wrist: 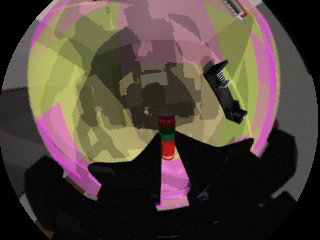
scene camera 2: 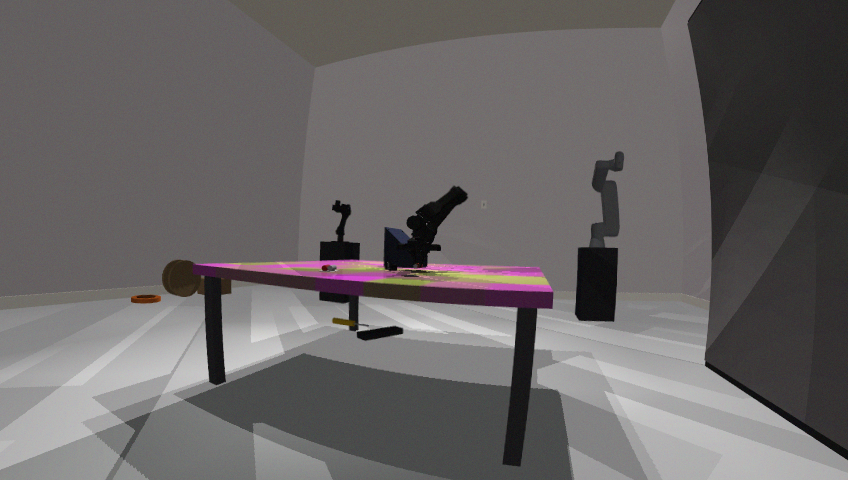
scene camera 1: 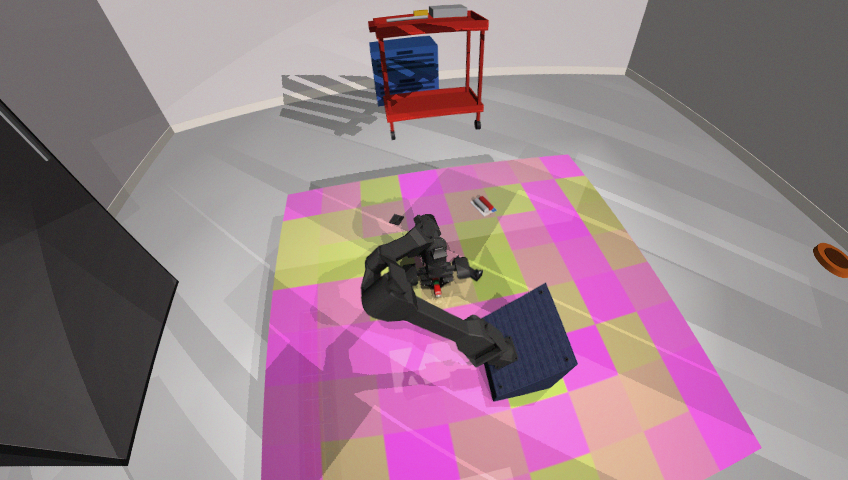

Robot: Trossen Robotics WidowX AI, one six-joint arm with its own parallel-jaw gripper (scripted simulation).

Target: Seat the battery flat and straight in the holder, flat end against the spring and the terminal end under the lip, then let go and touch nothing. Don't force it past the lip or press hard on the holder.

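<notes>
There is a battery held in my gripper (scene camera 1: pixel 436 287). The wrist view shows the gripper too (wrist: pixel 166 134).
</notes>
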